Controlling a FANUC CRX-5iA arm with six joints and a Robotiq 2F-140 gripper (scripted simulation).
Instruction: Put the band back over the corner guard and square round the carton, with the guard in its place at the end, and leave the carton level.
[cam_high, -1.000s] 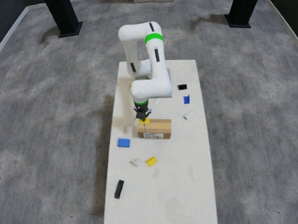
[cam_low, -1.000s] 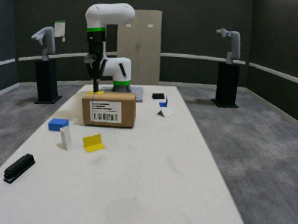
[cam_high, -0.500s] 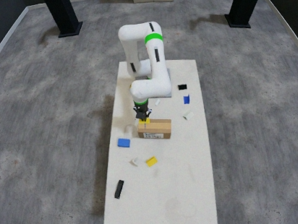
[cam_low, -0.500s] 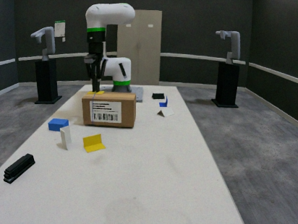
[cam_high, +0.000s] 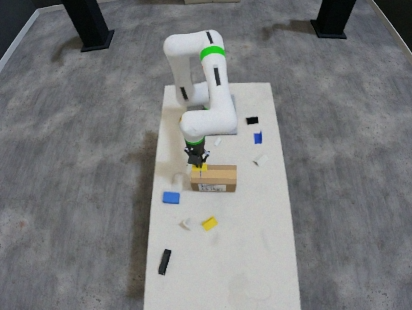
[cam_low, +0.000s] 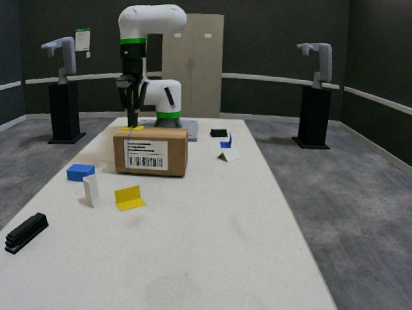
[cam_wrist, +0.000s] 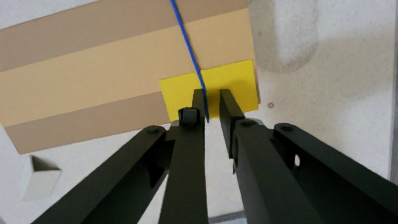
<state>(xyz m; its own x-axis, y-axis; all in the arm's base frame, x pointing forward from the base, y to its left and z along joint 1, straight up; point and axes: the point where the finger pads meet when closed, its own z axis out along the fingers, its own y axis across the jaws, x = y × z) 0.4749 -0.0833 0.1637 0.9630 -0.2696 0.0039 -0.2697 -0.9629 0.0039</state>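
Right now my hand is 50 mm above the yellow corner guard. Also, from my hand: brown carton (100 mm below, 80 mm to the left, 50 mm ahead); then blue block (170 mm to the right, 160 mm below, 140 mm ahead); then white corner guard (370 mm to the left, 170 mm below, 90 mm behind).
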